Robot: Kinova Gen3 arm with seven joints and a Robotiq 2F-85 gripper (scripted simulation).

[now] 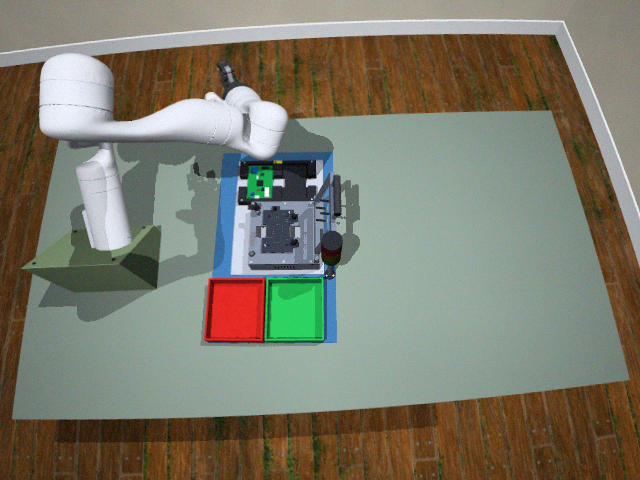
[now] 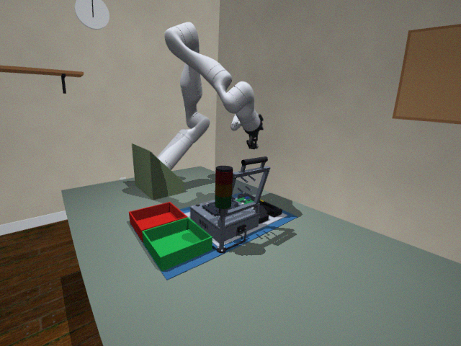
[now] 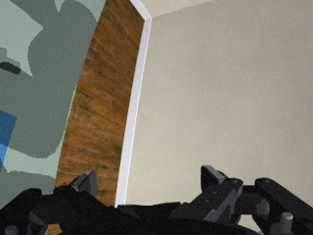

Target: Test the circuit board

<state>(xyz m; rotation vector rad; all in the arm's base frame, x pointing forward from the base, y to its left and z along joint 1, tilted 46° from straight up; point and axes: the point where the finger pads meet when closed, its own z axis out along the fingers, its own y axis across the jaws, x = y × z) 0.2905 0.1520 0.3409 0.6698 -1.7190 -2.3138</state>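
Now: hand 27 cm above the green circuit board, 11 cm to the left of it and 5 cm short of it. Round my hand: nest: 27 cm to the right, 22 cm below, 12 cm ahead; black latch hook: 22 cm to the right, 20 cm below, 6 cm ahead; clear lid: 28 cm to the right, 24 cm ahead, 11 cm below.
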